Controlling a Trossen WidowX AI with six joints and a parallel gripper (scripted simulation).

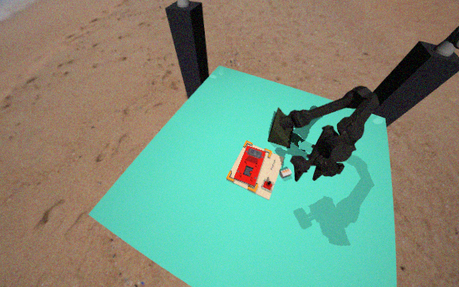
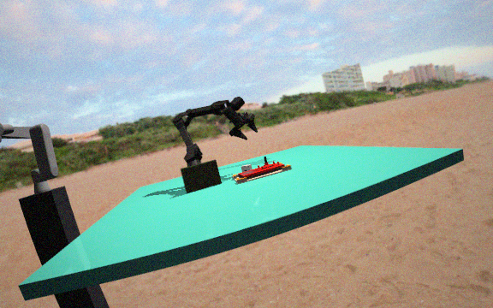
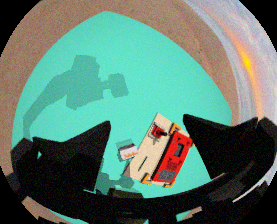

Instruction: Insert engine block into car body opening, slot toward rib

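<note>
The engine block lies 17 cm below my gripper tip, 9 cm behind it and 4 cm to the right of it. From my gripper tip the other things lie so: dark peg (14 cm below, 11 cm to the right).
</note>
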